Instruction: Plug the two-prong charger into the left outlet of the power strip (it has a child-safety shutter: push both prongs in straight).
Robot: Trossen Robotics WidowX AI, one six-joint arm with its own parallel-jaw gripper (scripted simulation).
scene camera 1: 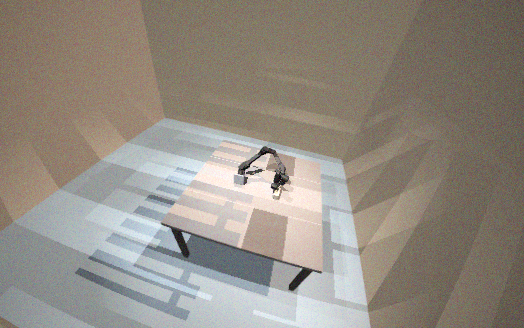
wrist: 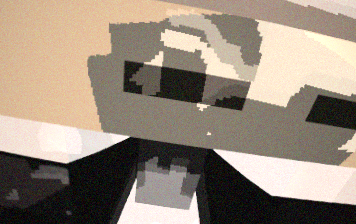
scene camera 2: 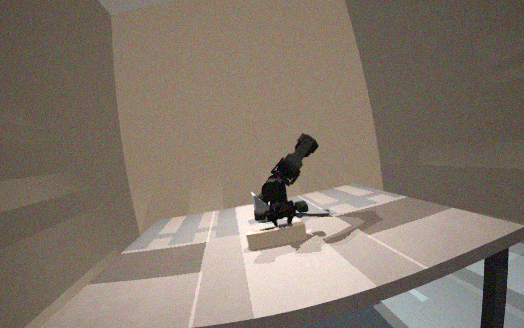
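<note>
You've got my gripper point(scene camera 2: 284, 232) here, and the wrist view has the gripper point(wrist: 171, 142) as well. There's also a two-prong charger point(wrist: 167, 174), though scene camera 1 does not show the charger, hidden by my gripper.
</note>
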